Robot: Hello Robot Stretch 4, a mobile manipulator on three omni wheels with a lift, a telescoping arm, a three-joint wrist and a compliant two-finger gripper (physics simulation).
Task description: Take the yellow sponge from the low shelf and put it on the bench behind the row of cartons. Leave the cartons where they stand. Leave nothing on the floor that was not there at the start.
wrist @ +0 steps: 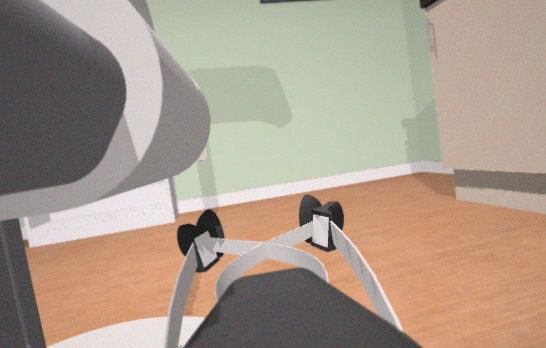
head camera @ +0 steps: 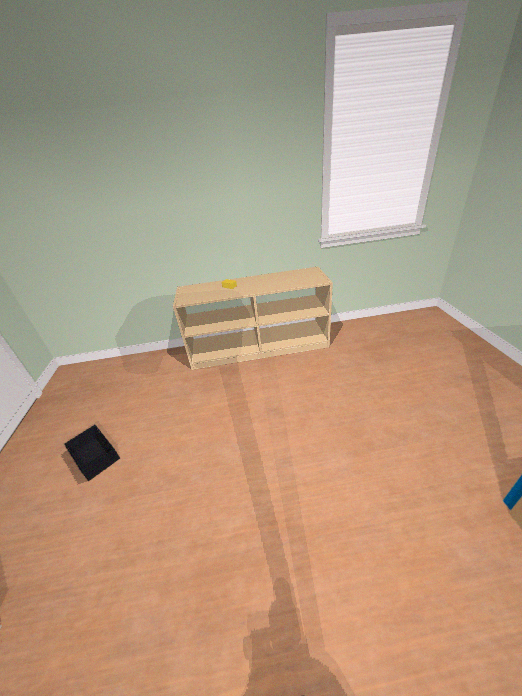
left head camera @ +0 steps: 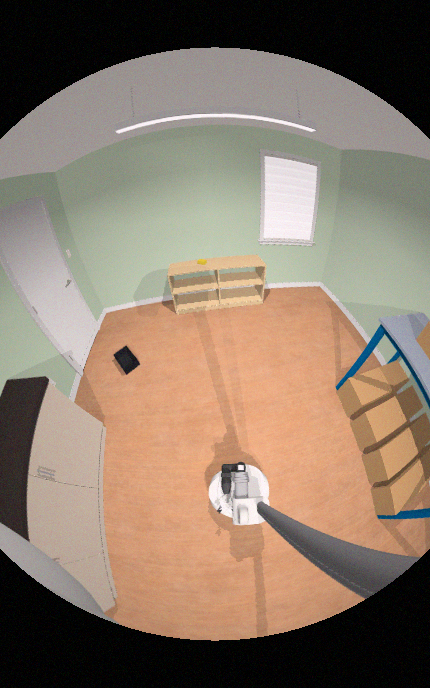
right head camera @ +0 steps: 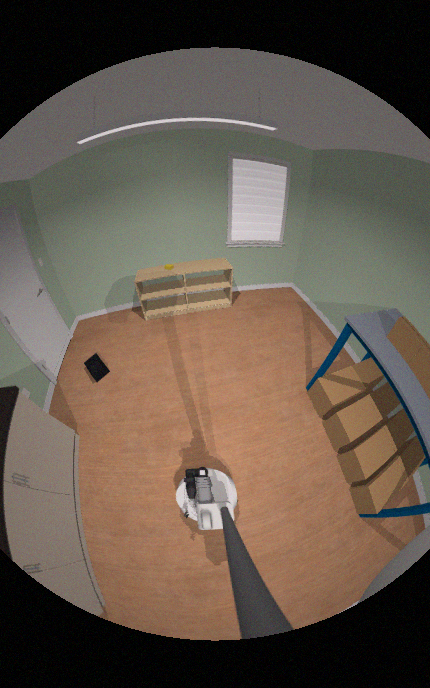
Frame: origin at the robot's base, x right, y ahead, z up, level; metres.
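Seen in the pictures: gripper, fingertip midpoint: (wrist: 260, 221) (left head camera: 226, 513) (right head camera: 193, 517).
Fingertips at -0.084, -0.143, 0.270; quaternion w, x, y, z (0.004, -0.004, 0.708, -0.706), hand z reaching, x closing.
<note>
Pixels of each thing's top centre, then the offset from my fingertips to it, as dx, dy, dz. "spot": a spot on its surface instead. Level surfaces: height alone.
- low wooden shelf, its level: dz +0.312
- bench, its level: dz +0.616
- carton row, surface spot: (right head camera: 413, 345) spot: +1.427, +0.567, +0.741
- black open box, middle of its top: (head camera: 88, 446) (left head camera: 124, 356) (right head camera: 93, 364) -1.113, +1.400, -0.198
The yellow sponge (head camera: 229, 283) (left head camera: 201, 261) (right head camera: 168, 266) lies on the top board of the low wooden shelf (head camera: 286, 277) (left head camera: 242, 261) (right head camera: 212, 264) against the far wall, left of its middle. The bench (left head camera: 405, 327) (right head camera: 369, 320) has a grey top and blue legs and stands at the right. Part of a carton row (left head camera: 424, 338) (right head camera: 413, 345) shows on the bench top. My gripper (wrist: 260, 221) is open and empty above the floor by my base, far from the sponge; its fingertips stand apart in the wrist view.
A black open box (head camera: 92, 452) (left head camera: 126, 359) (right head camera: 96, 367) lies on the floor at the left. Several large cartons (left head camera: 377, 426) (right head camera: 354, 416) stand under the bench. A beige cabinet (left head camera: 65, 456) (right head camera: 43, 466) (wrist: 492, 90) stands at the left, near a door (left head camera: 45, 273) (right head camera: 25, 294).
</note>
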